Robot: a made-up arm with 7 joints. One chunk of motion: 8 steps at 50 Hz.
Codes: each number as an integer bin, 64 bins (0 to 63) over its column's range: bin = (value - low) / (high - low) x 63, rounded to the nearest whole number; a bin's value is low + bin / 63 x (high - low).
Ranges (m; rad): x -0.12..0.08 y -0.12..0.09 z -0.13..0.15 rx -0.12..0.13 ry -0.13..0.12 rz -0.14..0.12
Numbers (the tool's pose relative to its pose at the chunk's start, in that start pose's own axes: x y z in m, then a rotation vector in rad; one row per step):
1: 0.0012 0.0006 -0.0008 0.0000 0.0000 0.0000
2: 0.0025 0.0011 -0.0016 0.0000 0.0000 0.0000
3: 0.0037 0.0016 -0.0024 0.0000 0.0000 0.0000
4: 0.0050 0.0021 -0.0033 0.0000 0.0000 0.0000
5: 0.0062 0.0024 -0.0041 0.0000 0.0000 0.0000
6: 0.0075 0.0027 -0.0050 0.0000 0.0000 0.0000
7: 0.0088 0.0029 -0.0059 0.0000 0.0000 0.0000
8: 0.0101 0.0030 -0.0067 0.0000 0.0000 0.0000
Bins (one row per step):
1: 38 36 29 30 33 34
2: 39 36 29 30 33 34
3: 39 36 29 30 33 34
4: 39 37 29 30 33 34
5: 40 37 28 30 33 34
6: 40 37 28 30 33 34
7: 41 37 28 30 33 34
8: 41 37 28 30 33 34

